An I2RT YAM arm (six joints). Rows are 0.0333 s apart.
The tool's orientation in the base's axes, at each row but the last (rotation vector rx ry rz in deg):
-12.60, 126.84, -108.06
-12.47, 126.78, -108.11
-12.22, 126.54, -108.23
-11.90, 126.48, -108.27
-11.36, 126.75, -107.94
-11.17, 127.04, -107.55
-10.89, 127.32, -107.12
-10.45, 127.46, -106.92
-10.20, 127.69, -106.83
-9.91, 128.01, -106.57
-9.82, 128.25, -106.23
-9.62, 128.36, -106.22
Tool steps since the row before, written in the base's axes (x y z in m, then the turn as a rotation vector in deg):
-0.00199, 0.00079, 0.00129, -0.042, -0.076, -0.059
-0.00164, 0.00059, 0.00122, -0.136, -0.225, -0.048
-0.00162, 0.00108, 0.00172, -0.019, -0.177, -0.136
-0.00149, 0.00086, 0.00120, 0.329, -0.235, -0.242
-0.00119, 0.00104, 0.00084, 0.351, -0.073, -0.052
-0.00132, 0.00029, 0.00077, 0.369, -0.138, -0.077
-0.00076, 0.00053, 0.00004, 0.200, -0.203, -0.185
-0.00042, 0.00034, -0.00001, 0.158, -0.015, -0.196
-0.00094, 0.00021, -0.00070, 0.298, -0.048, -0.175
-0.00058, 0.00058, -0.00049, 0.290, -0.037, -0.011
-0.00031, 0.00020, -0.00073, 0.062, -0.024, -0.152
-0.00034, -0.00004, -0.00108, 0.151, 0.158, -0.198
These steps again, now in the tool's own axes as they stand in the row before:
0.00162, -0.00121, -0.00147, 0.064, 0.044, 0.070
0.00134, -0.00116, -0.00118, 0.192, 0.006, 0.185
0.00115, -0.00158, -0.00171, 0.074, 0.105, 0.183
0.00112, -0.00111, -0.00138, -0.238, 0.214, 0.345
0.00082, -0.00071, -0.00143, -0.316, 0.055, 0.168
0.00113, -0.00077, -0.00074, -0.315, 0.069, 0.239
0.00060, 0.00002, -0.00071, -0.126, 0.156, 0.274
0.00032, 0.00005, -0.00043, -0.130, 0.198, 0.086
0.00093, 0.00067, -0.00032, -0.259, 0.179, 0.150
0.00047, 0.00056, -0.00062, -0.271, 0.020, 0.109
0.00033, 0.00074, -0.00014, -0.039, 0.148, 0.065
0.00045, 0.00103, 0.00014, -0.163, 0.233, -0.079

